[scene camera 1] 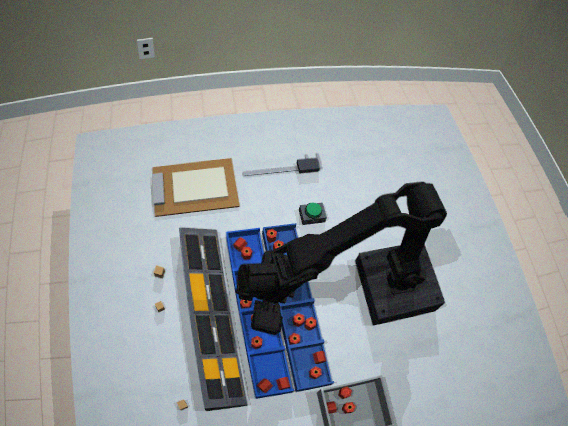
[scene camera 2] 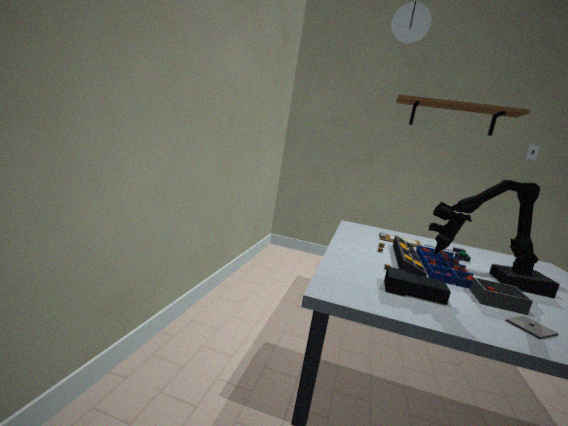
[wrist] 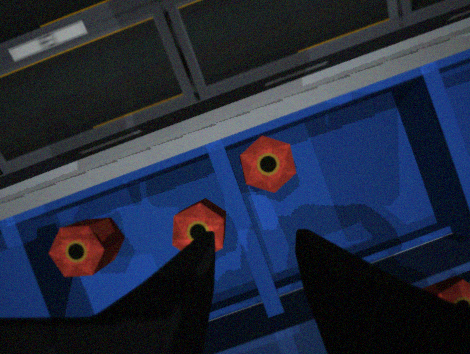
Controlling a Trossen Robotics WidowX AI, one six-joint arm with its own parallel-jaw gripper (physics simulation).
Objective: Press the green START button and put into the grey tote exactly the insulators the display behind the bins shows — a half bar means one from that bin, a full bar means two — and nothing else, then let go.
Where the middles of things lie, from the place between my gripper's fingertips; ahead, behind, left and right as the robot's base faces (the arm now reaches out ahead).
The grey tote (scene camera 1: 369, 394) is 19 cm behind my hand, 29 cm to the left of it and 3 cm below it.
